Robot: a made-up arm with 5 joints.
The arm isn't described. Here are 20 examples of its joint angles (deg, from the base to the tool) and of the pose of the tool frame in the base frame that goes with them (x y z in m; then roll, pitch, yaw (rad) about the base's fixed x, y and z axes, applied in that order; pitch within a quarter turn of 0, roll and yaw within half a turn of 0).
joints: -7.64 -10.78 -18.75 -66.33 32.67
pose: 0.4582 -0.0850 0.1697 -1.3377 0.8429 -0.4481
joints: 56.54 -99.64 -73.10 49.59 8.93
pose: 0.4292 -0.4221 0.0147 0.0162 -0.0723 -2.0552
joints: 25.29 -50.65 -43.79 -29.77 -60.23
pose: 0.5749 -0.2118 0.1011 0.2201 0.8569 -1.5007
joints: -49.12 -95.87 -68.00 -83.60 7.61
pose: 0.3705 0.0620 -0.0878 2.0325 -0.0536 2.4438
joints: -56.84 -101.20 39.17 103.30 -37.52
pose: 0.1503 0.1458 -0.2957 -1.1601 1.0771 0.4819
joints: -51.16 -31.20 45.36 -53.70 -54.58
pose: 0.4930 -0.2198 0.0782 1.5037 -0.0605 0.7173
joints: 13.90 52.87 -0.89 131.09 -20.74
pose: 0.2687 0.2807 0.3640 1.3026 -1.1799 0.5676
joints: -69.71 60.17 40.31 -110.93 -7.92
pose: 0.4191 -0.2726 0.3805 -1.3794 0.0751 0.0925
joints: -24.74 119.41 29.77 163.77 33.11
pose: 0.0897 0.3703 0.4365 0.8063 -1.0671 1.0192
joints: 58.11 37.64 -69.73 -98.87 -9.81
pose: 0.4354 0.2168 -0.1082 -1.1216 -1.0203 -1.8872
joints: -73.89 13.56 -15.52 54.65 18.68
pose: 0.4742 -0.4090 0.3362 1.4452 0.0066 -0.7710
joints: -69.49 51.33 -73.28 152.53 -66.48
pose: 0.2551 -0.1751 0.4601 -2.4917 -0.1234 -2.2800
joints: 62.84 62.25 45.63 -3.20 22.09
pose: 0.3327 0.3269 -0.2115 -2.4517 1.2124 0.0770
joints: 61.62 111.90 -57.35 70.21 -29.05
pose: 0.0759 0.1550 -0.5336 -0.7690 0.3638 1.8756
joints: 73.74 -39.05 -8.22 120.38 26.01
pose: 0.4136 0.0176 0.2577 1.4592 -1.2400 -1.3784
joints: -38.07 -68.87 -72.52 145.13 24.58
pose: 0.4523 -0.2606 -0.0263 0.4845 0.1216 -2.4423
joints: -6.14 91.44 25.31 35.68 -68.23
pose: 0.1619 0.4828 0.3508 0.4547 0.2805 1.1171
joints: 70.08 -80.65 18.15 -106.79 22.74
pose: 0.2668 -0.3264 0.0020 -2.2699 0.7943 -1.1974
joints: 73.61 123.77 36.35 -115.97 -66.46
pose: 0.2567 0.0898 -0.4484 2.5716 0.3946 0.5936
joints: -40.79 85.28 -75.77 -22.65 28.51
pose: 0.3678 0.2061 0.4841 -0.6946 -0.6568 -1.0234
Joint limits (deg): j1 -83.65..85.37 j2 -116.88..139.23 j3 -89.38..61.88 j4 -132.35..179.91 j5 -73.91..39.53
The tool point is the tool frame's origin. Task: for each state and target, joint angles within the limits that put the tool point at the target. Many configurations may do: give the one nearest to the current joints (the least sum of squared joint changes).
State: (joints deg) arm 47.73 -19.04 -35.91 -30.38 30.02
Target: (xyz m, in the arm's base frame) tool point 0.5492 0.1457 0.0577
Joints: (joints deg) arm 54.32 -0.63 -40.40 -20.56 21.65
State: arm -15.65 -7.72 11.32 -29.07 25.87
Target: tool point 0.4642 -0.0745 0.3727
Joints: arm -32.85 18.35 16.50 -15.75 16.76
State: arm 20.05 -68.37 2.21 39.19 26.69
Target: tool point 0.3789 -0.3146 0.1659
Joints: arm 43.06 -69.36 17.40 66.04 2.72
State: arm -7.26 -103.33 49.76 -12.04 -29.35
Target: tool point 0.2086 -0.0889 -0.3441
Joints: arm -17.14 -116.15 55.70 8.22 -54.80
